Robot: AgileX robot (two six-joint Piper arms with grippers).
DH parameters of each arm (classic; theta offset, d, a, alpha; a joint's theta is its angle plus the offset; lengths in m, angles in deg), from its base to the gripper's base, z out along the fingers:
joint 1: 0 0.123 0 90
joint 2: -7.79 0 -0.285 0
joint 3: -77.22 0 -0.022 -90
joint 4: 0 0.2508 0 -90
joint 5: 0 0 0.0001 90
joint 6: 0 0.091 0 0
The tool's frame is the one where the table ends.
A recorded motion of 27 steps. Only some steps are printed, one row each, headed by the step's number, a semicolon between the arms.
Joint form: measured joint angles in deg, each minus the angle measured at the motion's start. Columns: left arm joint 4, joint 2, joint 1, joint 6, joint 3, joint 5; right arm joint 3, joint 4, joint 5, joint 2, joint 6, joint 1.
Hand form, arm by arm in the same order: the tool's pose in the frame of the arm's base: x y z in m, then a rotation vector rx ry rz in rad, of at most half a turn. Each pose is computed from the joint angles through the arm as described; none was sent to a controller.
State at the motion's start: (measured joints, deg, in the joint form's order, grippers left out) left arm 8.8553 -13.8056 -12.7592 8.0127 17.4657 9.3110; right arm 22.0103 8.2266 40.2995 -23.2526 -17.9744 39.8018
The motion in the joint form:
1: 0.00 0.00 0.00 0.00 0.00 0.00; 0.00 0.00 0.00 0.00 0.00 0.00
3: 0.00 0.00 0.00 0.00 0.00 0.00; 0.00 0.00 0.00 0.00 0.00 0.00
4: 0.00 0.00 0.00 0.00 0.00 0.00; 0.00 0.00 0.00 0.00 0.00 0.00
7: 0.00 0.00 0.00 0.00 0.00 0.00; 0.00 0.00 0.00 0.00 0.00 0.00
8: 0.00 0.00 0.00 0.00 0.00 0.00; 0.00 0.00 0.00 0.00 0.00 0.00
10: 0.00 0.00 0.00 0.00 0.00 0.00; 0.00 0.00 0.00 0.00 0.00 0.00
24: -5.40 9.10 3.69 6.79 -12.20 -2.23; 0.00 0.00 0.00 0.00 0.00 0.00
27: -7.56 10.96 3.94 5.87 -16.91 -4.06; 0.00 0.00 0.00 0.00 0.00 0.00
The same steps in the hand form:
1: 0.0694 -0.0134 0.2864 0.3838 1.5336 0.0742; 0.0543 0.0562 0.2546 -1.0136 1.9818 0.3740
3: 0.0694 -0.0134 0.2864 0.3838 1.5336 0.0742; 0.0543 0.0562 0.2546 -1.0136 1.9818 0.3740
4: 0.0694 -0.0134 0.2864 0.3838 1.5336 0.0742; 0.0543 0.0562 0.2546 -1.0136 1.9818 0.3740
7: 0.0694 -0.0134 0.2864 0.3838 1.5336 0.0742; 0.0543 0.0562 0.2546 -1.0136 1.9818 0.3740
8: 0.0694 -0.0134 0.2864 0.3838 1.5336 0.0742; 0.0543 0.0562 0.2546 -1.0136 1.9818 0.3740
10: 0.0694 -0.0134 0.2864 0.3838 1.5336 0.0742; 0.0543 0.0562 0.2546 -1.0136 1.9818 0.3740
24: 0.0596 -0.0088 0.2283 0.3717 1.5550 0.1303; 0.0543 0.0562 0.2546 -1.0136 1.9818 0.3740
27: 0.0596 -0.0091 0.2052 0.3343 1.5810 0.0873; 0.0543 0.0562 0.2546 -1.0136 1.9818 0.3740

